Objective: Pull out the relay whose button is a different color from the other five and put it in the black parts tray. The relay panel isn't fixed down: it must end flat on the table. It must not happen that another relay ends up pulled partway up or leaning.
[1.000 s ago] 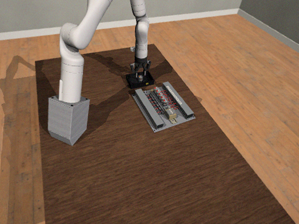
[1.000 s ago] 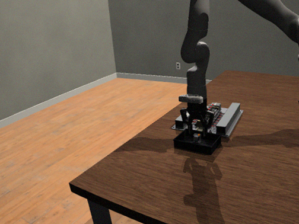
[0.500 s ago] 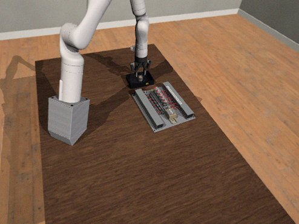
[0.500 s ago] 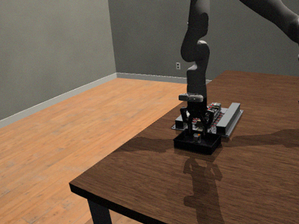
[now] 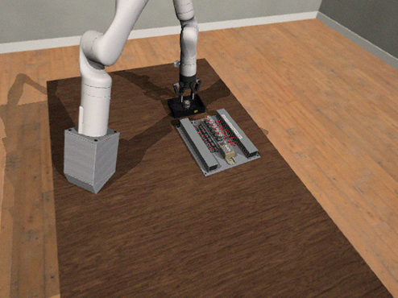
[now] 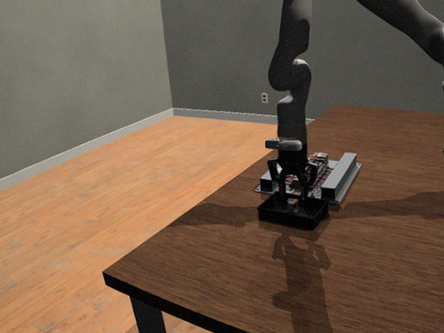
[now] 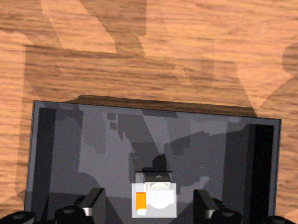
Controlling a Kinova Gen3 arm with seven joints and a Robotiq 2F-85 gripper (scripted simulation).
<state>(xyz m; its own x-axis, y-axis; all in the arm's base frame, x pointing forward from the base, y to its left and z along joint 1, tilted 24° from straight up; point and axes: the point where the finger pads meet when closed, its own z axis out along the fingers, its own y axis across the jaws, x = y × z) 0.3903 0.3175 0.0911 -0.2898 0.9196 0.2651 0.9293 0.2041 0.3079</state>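
Now: hand 5 cm above the black parts tray. Round my hand: relay (23 cm to the right, 11 cm ahead, 2 cm below); then relay panel (24 cm to the right, 11 cm ahead, 5 cm below).
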